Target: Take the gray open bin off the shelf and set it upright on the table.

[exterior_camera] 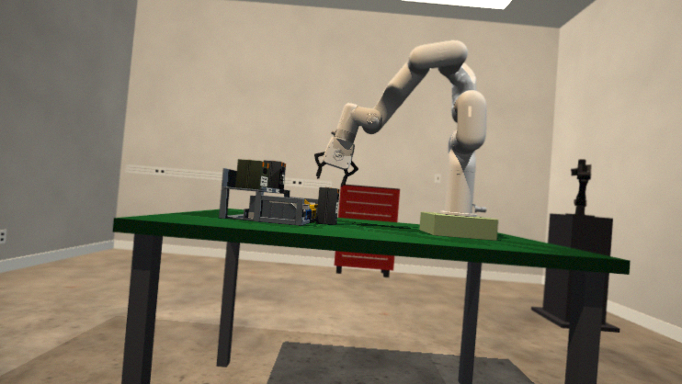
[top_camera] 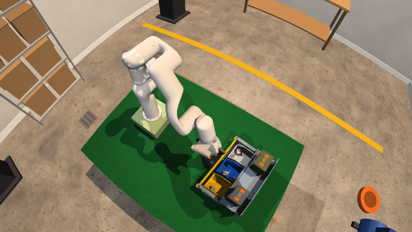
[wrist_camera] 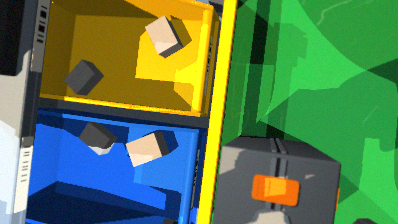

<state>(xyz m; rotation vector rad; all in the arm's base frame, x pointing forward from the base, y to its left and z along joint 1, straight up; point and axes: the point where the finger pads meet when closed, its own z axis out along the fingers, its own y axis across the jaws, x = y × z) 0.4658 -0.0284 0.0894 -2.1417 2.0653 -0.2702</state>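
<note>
Now: hand 9 cm above the dark box. Round my hand: yellow bar 10 cm below, 5 cm ahead; then blue bin 15 cm ahead, 12 cm below, 1 cm to the right; then shelf 18 cm ahead, 9 cm below, 1 cm to the right.
</note>
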